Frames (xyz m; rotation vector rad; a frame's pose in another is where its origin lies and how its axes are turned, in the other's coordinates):
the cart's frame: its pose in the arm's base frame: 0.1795 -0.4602 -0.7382 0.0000 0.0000 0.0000
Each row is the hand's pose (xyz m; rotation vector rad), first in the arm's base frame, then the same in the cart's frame.
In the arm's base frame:
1: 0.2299 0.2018 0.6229 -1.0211 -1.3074 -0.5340
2: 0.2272 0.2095 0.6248 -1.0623 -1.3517 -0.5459
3: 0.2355 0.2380 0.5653 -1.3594 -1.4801 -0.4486
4: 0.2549 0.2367 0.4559 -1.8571 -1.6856 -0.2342
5: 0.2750 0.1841 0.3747 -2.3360 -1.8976 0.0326
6: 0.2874 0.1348 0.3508 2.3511 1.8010 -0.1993
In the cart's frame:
1: 0.0504 0.6620 1.3611 -1.0211 -1.3074 -0.5340
2: 0.0477 0.6697 1.3630 -1.0623 -1.3517 -0.5459
3: 0.0560 0.6982 1.3035 -1.3594 -1.4801 -0.4486
4: 0.0754 0.6969 1.1941 -1.8571 -1.6856 -0.2342
5: 0.0955 0.6443 1.1129 -2.3360 -1.8976 0.0326
6: 0.1079 0.5950 1.0890 2.3511 1.8010 -0.1993

